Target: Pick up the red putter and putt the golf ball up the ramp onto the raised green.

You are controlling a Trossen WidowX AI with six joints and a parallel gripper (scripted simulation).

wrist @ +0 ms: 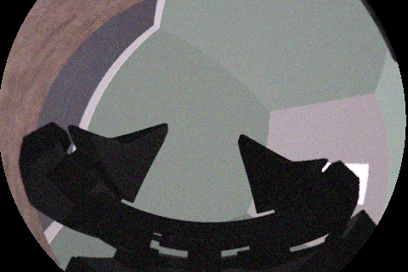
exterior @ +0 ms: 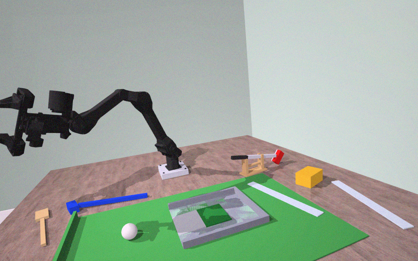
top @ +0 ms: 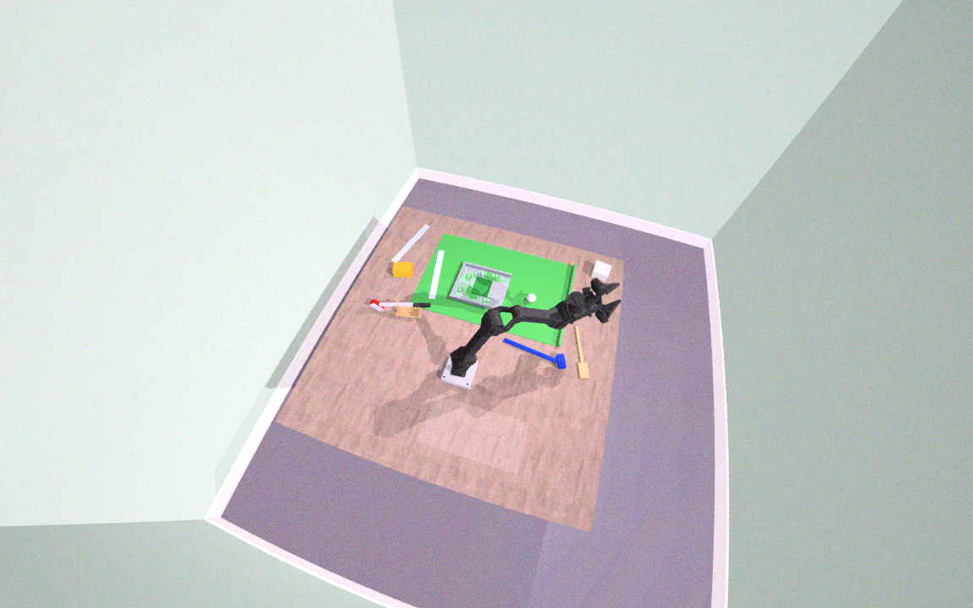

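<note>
The blue putter lies 140 mm behind my gripper tip, 240 mm to the left of it and 350 mm below it. From my gripper tip the other things lie so: wooden mallet (120 mm behind, 40 mm to the left, 360 mm below); then white cube (370 mm ahead, 40 mm to the right, 350 mm below); then white golf ball (130 mm ahead, 300 mm to the left, 340 mm below).
</note>
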